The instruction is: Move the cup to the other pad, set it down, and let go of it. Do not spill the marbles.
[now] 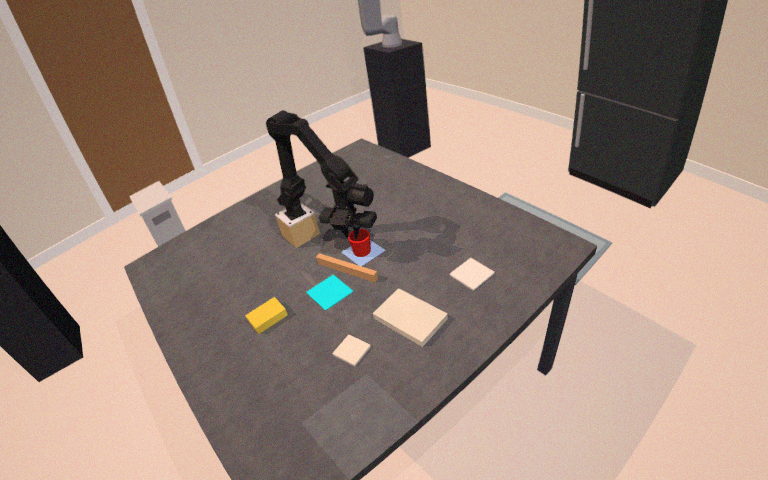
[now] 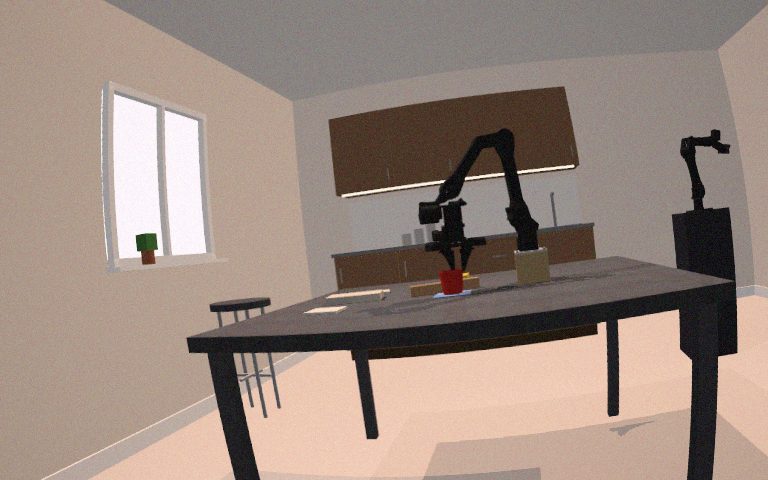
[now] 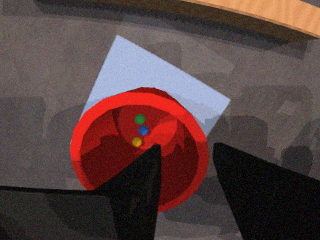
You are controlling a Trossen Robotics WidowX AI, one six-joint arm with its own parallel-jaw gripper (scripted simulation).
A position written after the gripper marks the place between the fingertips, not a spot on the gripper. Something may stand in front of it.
Labels:
gripper: image 1 352,237; image 2 458,272; image 3 187,151

